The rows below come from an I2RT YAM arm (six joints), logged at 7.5 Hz.
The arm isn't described. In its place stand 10 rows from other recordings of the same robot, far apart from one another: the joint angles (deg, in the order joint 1, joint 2, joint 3, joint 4, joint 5, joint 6), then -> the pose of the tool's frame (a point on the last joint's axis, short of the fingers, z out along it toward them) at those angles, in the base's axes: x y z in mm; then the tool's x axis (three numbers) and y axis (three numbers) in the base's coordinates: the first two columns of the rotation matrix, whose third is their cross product.
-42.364 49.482 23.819 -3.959 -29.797 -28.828 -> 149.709 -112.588 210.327 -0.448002 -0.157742 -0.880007 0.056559 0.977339 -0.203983
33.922 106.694 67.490 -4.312 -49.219 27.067 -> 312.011 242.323 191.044 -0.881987 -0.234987 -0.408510 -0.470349 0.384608 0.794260
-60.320 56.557 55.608 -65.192 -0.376 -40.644 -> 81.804 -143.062 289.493 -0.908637 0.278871 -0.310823 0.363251 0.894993 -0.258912
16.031 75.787 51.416 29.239 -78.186 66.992 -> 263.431 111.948 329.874 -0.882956 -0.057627 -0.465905 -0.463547 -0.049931 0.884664
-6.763 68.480 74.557 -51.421 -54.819 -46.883 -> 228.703 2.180 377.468 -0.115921 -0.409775 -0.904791 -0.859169 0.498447 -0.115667
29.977 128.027 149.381 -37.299 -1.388 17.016 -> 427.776 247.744 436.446 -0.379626 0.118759 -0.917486 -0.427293 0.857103 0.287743
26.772 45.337 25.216 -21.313 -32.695 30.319 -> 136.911 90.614 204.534 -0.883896 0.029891 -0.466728 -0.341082 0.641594 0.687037
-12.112 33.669 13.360 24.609 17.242 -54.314 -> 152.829 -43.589 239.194 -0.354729 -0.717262 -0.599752 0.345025 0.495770 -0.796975
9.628 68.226 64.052 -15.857 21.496 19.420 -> 269.788 32.536 363.982 -0.257378 0.270122 -0.927788 0.285629 0.938498 0.194003
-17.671 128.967 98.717 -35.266 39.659 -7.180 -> 440.845 -164.291 154.882 -0.921043 0.192442 -0.338594 0.373523 0.682647 -0.628072
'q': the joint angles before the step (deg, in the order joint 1, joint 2, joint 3, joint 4, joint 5, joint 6). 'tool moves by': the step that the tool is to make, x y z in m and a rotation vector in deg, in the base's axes. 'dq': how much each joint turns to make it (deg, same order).
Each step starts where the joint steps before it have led.
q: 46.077, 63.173, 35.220, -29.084, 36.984, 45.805
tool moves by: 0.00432, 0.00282, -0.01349, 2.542, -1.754, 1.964
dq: -0.584, 1.031, -3.594, 8.972, -1.888, -2.210
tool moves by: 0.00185, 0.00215, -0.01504, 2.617, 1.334, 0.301
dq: -0.315, 2.266, -2.316, 4.701, -2.590, 1.448
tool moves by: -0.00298, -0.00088, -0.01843, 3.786, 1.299, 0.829
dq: -0.089, 1.317, -3.975, 6.177, -3.399, 1.723
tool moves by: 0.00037, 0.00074, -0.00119, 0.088, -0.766, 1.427
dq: -0.008, 0.059, -0.660, 2.103, -0.530, -1.618
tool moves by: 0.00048, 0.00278, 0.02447, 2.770, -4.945, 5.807
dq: 0.005, -5.060, 1.126, 1.968, -2.899, -5.906
